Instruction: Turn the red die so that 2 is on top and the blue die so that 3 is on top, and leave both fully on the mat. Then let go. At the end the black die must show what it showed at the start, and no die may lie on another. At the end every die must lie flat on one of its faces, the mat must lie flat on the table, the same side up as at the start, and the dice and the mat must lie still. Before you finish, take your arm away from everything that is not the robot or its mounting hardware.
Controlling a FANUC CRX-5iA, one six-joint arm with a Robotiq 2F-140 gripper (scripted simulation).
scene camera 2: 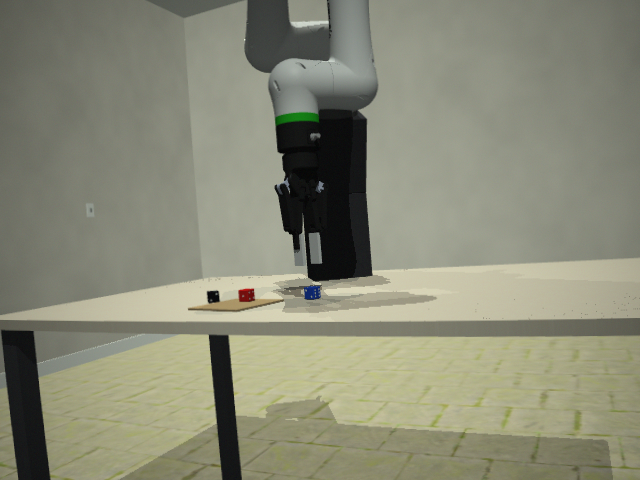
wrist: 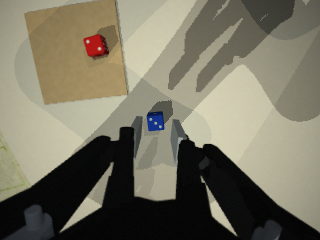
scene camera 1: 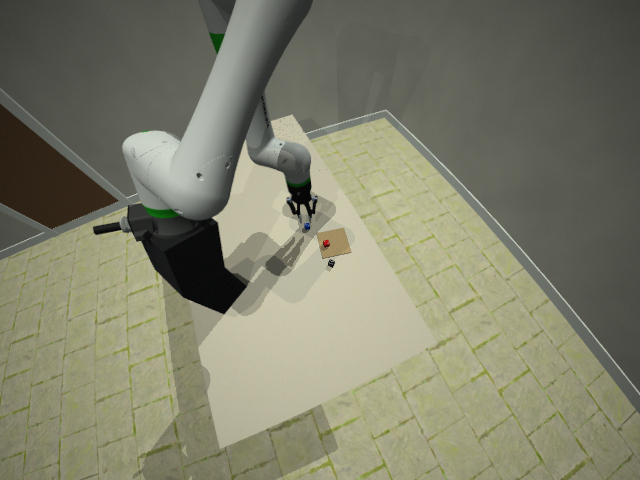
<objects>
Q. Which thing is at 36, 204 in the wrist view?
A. My gripper.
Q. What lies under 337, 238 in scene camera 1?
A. A brown mat.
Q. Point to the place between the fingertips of my gripper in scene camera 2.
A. At 308, 264
</objects>
